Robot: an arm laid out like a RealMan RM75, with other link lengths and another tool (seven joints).
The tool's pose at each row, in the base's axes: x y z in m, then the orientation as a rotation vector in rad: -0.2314, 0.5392, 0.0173, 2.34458, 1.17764, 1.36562; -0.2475, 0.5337, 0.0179, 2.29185, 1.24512, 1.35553; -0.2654, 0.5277, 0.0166, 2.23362, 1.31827, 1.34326; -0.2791, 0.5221, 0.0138, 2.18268, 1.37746, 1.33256; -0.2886, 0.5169, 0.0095, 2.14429, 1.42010, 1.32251; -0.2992, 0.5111, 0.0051, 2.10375, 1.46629, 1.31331; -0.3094, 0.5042, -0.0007, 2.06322, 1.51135, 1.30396; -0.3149, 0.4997, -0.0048, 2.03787, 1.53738, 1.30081; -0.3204, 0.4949, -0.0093, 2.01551, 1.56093, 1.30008; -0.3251, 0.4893, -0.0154, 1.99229, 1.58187, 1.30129; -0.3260, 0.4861, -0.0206, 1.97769, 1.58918, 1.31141
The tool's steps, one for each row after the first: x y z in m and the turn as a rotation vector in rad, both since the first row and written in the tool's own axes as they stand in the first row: -0.0077, -0.0047, -0.0144, 0.00676, 0.00834, -0.05881; -0.0176, -0.0111, -0.0293, 0.01561, 0.01769, -0.12298; -0.0270, -0.0162, -0.0399, 0.02216, 0.02579, -0.17703; -0.0360, -0.0200, -0.0462, 0.02677, 0.03061, -0.21744; -0.0457, -0.0241, -0.0535, 0.03351, 0.03750, -0.25980; -0.0571, -0.0280, -0.0599, 0.04050, 0.04455, -0.30156; -0.0644, -0.0301, -0.0630, 0.04401, 0.05059, -0.32612; -0.0722, -0.0321, -0.0659, 0.04791, 0.05769, -0.34723; -0.0814, -0.0340, -0.0675, 0.04984, 0.06570, -0.36750; -0.0873, -0.0350, -0.0660, 0.04743, 0.07594, -0.37579
